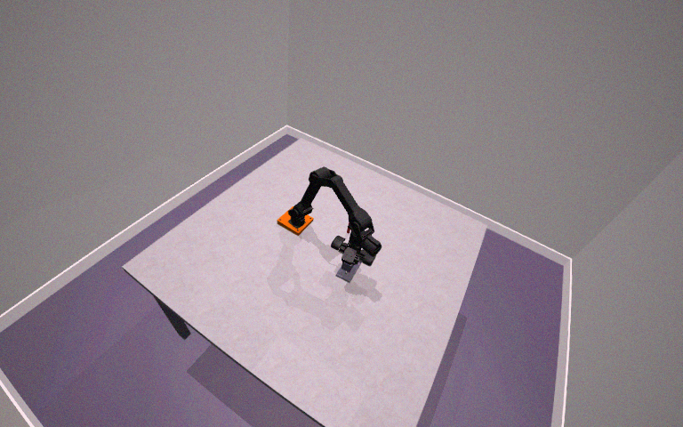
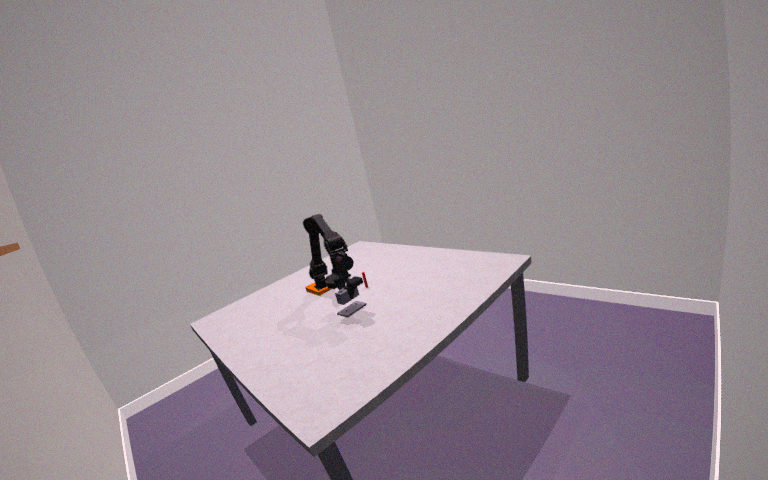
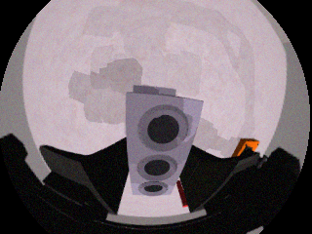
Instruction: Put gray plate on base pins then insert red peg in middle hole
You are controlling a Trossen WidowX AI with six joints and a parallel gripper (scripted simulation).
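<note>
Right now my gripper tip is 50 mm above the dark flat base. From my gripper tip the other things lie so: red peg (170 mm to the left, 140 mm behind, 20 mm below); then gray plate (30 mm above).
</note>
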